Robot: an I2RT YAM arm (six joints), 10 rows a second.
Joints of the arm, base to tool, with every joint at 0 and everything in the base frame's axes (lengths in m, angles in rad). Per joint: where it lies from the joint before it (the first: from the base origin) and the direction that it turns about. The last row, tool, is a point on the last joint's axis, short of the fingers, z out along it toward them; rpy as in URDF.
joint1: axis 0 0 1 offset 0 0 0.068
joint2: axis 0 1 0 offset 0.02 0.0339 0.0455
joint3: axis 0 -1 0 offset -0.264 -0.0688 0
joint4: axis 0 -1 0 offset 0.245 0.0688 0.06
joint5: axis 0 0 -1 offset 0.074 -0.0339 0.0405
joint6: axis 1 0 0 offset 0.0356 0 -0.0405
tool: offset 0 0 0 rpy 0 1.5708 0
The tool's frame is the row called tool.
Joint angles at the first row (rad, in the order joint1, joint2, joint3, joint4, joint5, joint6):
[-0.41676 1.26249 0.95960 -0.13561 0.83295 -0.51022]
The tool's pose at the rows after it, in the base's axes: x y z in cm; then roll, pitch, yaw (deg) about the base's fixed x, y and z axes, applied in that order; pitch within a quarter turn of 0, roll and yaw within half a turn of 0:
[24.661 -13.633 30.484 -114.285 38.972 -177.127]
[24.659 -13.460 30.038 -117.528 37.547 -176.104]
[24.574 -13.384 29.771 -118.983 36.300 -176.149]
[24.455 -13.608 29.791 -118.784 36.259 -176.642]
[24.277 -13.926 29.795 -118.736 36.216 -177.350]
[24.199 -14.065 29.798 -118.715 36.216 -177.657]
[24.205 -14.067 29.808 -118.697 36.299 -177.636]
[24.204 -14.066 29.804 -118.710 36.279 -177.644]
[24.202 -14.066 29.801 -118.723 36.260 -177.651]
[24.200 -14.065 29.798 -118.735 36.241 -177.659]
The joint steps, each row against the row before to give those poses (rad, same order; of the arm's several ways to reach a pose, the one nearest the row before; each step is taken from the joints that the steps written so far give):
[-0.00001 0.00000 0.00000 -0.02403 -0.06103 -0.00001]
[0.00001 -0.00001 0.00000 -0.04275 -0.05990 0.00039]
[-0.00037 0.00002 0.00002 -0.02822 -0.01677 -0.00075]
[-0.00878 -0.00002 -0.00002 0.00189 0.00305 -0.00191]
[-0.01299 0.00000 0.00001 0.00039 0.00036 -0.00116]
[-0.00570 0.00000 -0.00002 0.00040 0.00003 -0.00038]
[-0.00001 -0.00001 0.00001 0.00113 -0.00040 0.00039]
[0.00002 0.00003 0.00000 -0.00037 0.00002 0.00001]
[-0.00003 0.00000 0.00001 -0.00038 -0.00004 -0.00002]
[0.00000 -0.00001 0.00000 -0.00039 0.00002 0.00000]

